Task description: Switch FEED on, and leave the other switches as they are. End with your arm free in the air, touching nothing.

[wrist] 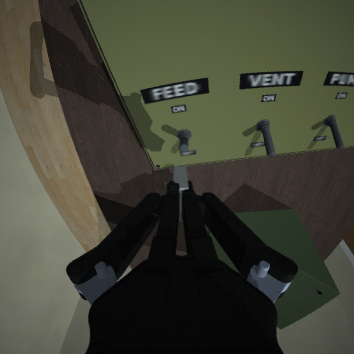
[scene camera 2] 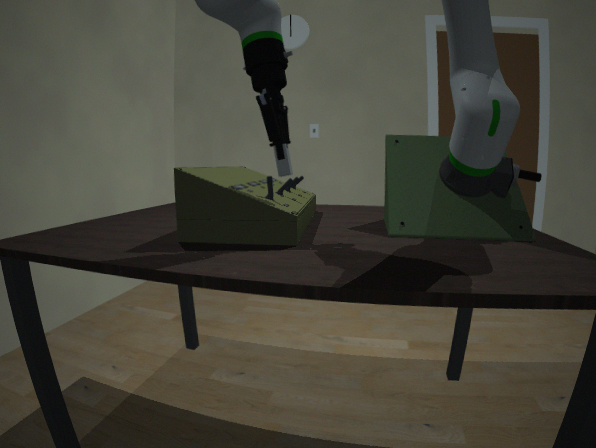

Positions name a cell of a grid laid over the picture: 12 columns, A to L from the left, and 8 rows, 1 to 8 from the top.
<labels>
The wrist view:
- my gripper: G4
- olive switch box: H2
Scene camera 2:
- my gripper: F4
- olive switch box: E4
</labels>
